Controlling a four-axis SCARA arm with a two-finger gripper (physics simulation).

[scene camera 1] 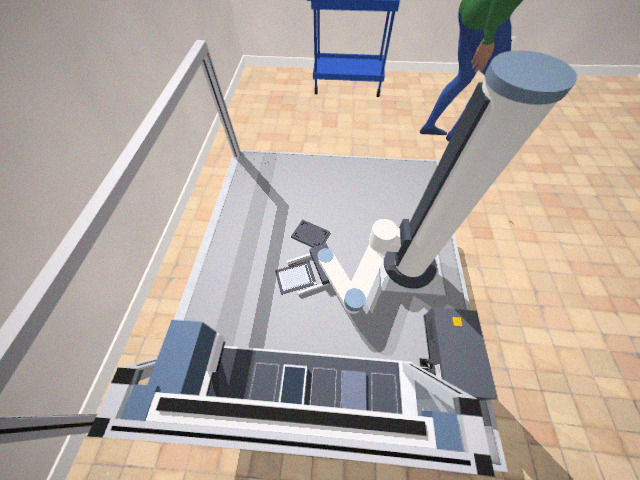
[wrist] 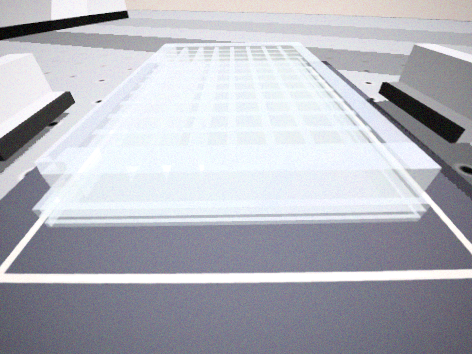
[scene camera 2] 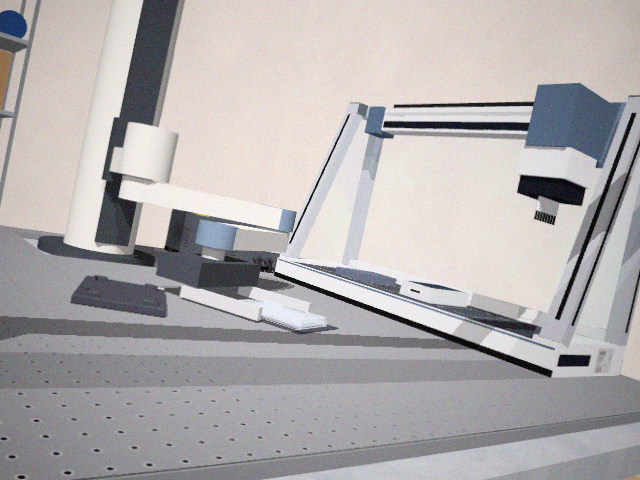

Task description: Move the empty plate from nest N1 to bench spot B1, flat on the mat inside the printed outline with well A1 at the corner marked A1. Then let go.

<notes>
The gripper [scene camera 2: 286, 311] carries nothing. Also in view: a clear well plate [scene camera 2: 290, 316]. Further things: a dark nest [scene camera 2: 97, 291].
The clear well plate is seen too in the wrist view [wrist: 201, 133]. The gripper also shows in the wrist view [wrist: 229, 72].
</notes>
